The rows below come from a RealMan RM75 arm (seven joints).
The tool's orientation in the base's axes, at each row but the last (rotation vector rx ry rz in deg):
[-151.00, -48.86, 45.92]
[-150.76, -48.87, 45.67]
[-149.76, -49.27, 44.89]
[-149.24, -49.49, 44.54]
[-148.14, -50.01, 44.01]
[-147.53, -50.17, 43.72]
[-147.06, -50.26, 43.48]
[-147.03, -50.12, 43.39]
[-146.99, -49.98, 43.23]
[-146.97, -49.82, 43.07]
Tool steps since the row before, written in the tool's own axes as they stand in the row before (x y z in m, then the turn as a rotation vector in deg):
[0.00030, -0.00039, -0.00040, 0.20, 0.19, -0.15]
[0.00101, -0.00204, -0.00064, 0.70, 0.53, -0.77]
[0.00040, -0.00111, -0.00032, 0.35, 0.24, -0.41]
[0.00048, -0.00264, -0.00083, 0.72, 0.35, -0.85]
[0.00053, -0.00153, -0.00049, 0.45, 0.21, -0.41]
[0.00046, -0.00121, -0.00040, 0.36, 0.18, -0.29]
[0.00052, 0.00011, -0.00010, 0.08, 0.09, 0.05]
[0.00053, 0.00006, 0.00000, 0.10, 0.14, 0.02]
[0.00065, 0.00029, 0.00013, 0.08, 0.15, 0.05]
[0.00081, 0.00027, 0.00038, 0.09, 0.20, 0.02]
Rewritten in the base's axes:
[0.00025, 0.00046, 0.00035, 0.31, -0.04, -0.04]
[0.00011, 0.00218, 0.00091, 1.16, -0.06, 0.12]
[-0.00006, 0.00109, 0.00056, 0.58, -0.01, 0.09]
[-0.00042, 0.00227, 0.00160, 1.14, 0.09, 0.25]
[-0.00008, 0.00145, 0.00086, 0.64, 0.08, 0.06]
[-0.00003, 0.00117, 0.00069, 0.49, 0.06, 0.02]
[0.00046, 0.00024, -0.00017, 0.07, -0.01, -0.11]
[0.00038, 0.00029, -0.00023, 0.12, -0.04, -0.12]
[0.00050, 0.00021, -0.00048, 0.09, -0.06, -0.14]
[0.00045, 0.00036, -0.00073, 0.14, -0.09, -0.14]

